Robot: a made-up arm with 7 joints. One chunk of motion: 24 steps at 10 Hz.
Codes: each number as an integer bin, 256 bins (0 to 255) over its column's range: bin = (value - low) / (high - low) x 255, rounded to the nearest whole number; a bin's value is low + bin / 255 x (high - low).
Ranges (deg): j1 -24..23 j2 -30..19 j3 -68..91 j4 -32..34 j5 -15..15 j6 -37..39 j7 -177..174
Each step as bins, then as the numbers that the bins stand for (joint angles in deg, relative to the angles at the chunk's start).
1 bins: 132 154 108 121 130 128 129
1 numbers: 0.33 -0.41 -0.66 -0.68 0.29 1.15 0.56
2 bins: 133 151 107 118 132 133 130
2 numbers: 0.51 -0.98 -1.28 -1.46 0.53 2.64 1.94
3 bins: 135 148 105 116 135 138 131
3 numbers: 0.88 -1.56 -2.53 -1.98 0.88 4.13 3.32
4 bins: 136 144 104 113 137 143 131
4 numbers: 1.07 -2.33 -3.15 -2.75 1.12 5.62 3.32
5 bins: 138 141 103 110 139 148 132
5 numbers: 1.44 -2.91 -3.78 -3.53 1.35 7.11 4.69
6 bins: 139 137 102 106 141 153 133
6 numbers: 1.62 -3.67 -4.40 -4.56 1.59 8.60 6.07
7 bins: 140 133 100 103 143 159 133
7 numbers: 1.80 -4.44 -5.65 -5.34 1.82 10.39 6.07
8 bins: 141 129 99 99 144 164 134
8 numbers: 1.99 -5.21 -6.27 -6.38 1.94 11.88 7.45
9 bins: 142 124 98 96 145 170 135
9 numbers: 2.17 -6.17 -6.89 -7.15 2.06 13.67 8.82
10 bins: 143 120 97 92 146 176 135
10 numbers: 2.36 -6.94 -7.52 -8.19 2.18 15.45 8.82
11 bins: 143 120 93 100 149 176 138
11 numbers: 2.36 -6.94 -10.01 -6.12 2.53 15.45 12.95
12 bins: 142 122 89 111 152 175 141
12 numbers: 2.17 -6.56 -12.51 -3.27 2.88 15.16 17.08
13 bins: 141 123 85 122 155 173 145
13 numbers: 1.99 -6.36 -15.00 -0.42 3.24 14.56 22.59
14 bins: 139 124 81 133 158 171 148
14 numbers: 1.62 -6.17 -17.49 2.42 3.59 13.96 26.72
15 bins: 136 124 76 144 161 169 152
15 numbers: 1.07 -6.17 -20.61 5.27 3.94 13.37 32.22
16 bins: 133 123 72 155 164 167 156
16 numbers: 0.51 -6.36 -23.11 8.12 4.29 12.77 37.73
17 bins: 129 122 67 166 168 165 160
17 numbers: -0.22 -6.56 -26.22 10.96 4.76 12.18 43.24
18 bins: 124 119 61 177 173 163 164
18 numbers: -1.15 -7.13 -29.96 13.81 5.35 11.58 48.74
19 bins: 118 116 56 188 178 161 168
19 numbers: -2.25 -7.71 -33.08 16.66 5.94 10.98 54.25
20 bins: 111 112 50 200 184 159 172
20 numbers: -3.54 -8.48 -36.82 19.76 6.65 10.39 59.75
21 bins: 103 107 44 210 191 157 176
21 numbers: -5.02 -9.44 -40.56 22.35 7.47 9.79 65.26
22 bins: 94 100 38 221 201 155 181
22 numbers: -6.67 -10.78 -44.31 25.20 8.65 9.20 72.14
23 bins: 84 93 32 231 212 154 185
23 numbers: -8.52 -12.13 -48.05 27.79 9.94 8.90 77.65
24 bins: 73 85 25 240 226 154 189
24 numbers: -10.55 -13.67 -52.41 30.12 11.59 8.90 83.15
